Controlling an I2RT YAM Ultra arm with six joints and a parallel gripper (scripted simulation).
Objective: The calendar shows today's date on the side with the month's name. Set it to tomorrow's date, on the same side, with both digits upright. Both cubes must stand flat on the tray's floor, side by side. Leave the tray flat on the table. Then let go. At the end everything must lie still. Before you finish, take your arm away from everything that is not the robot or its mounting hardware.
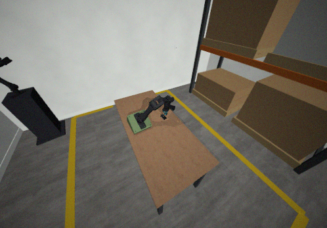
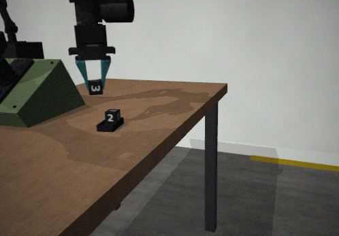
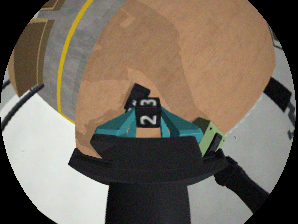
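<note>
Right now the black tray is 11 cm below my hand and 5 cm to the left of it. Also, from my hand: black cube: right at my hand.
</note>
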